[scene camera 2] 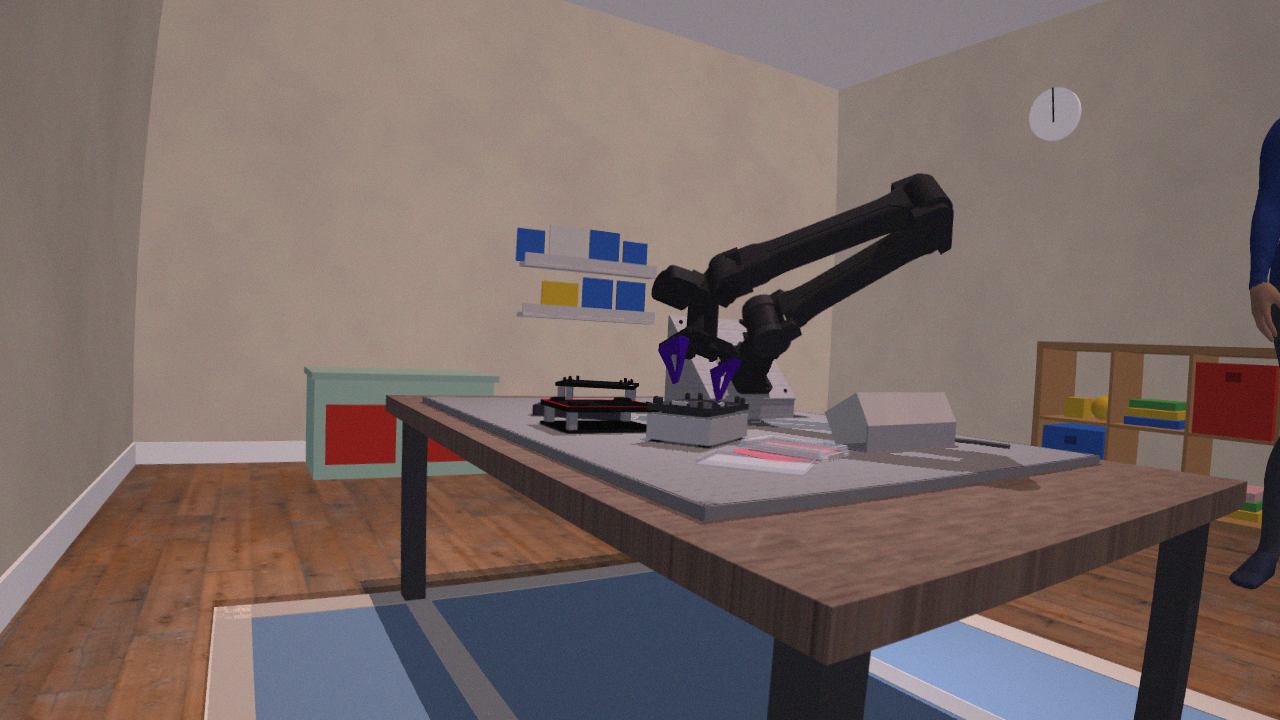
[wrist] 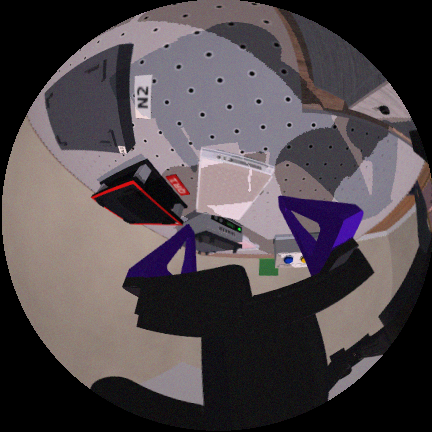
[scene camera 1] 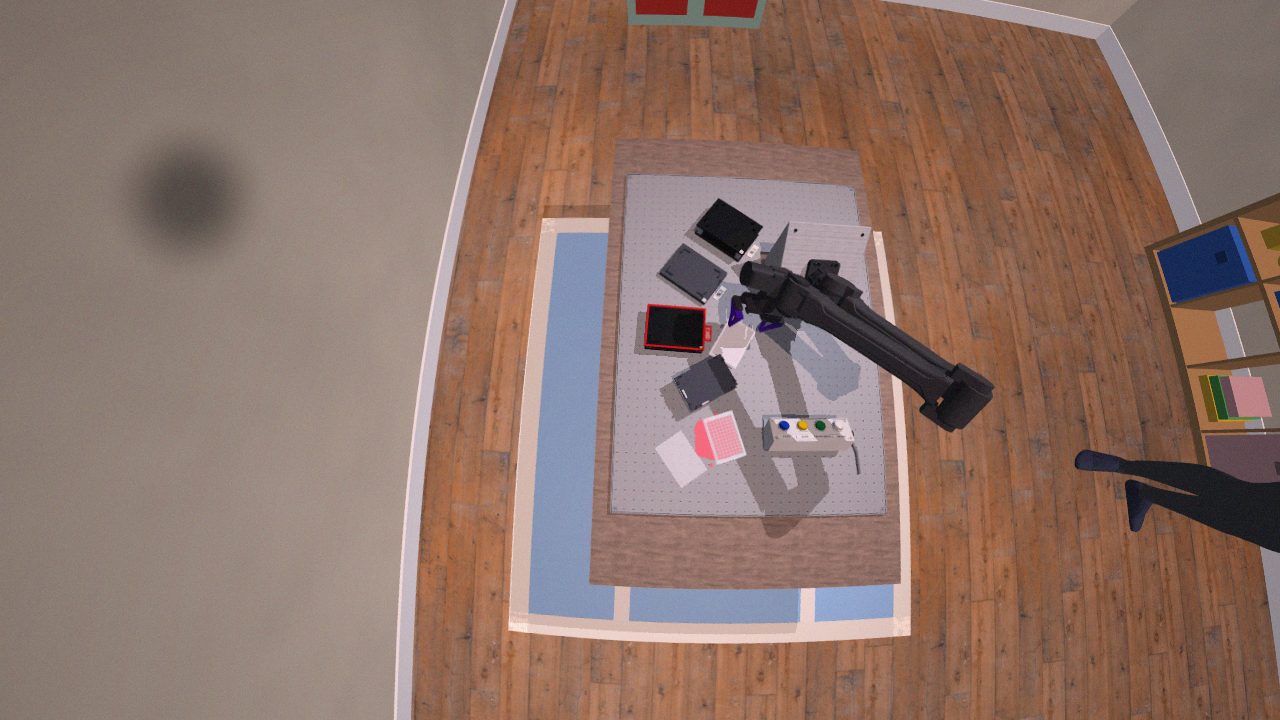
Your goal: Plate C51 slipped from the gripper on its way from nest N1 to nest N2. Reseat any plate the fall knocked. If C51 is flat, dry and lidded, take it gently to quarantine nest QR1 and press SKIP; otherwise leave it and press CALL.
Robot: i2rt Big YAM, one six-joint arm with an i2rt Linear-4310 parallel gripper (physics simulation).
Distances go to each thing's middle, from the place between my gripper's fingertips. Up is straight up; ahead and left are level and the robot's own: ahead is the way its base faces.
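Of the things named here, going by their middles, the dark station point(scene camera 1: 704, 383) is the nearest to my hand: it sits 110 mm ahead of my hand, 150 mm to the left of it and 30 mm below it. The N2 station point(scene camera 1: 687, 269) is 130 mm ahead of my hand and 180 mm to the right of it, 50 mm below it. Then there is the pink plate point(scene camera 1: 722, 431), which I find 290 mm to the left of my hand, 50 mm ahead of it and 50 mm below it. The white sheet point(scene camera 2: 773, 464) is 350 mm to the left of my hand, 170 mm ahead of it and 60 mm below it. Going by their middles, the sheet is the farthest from my hand of the things named here.
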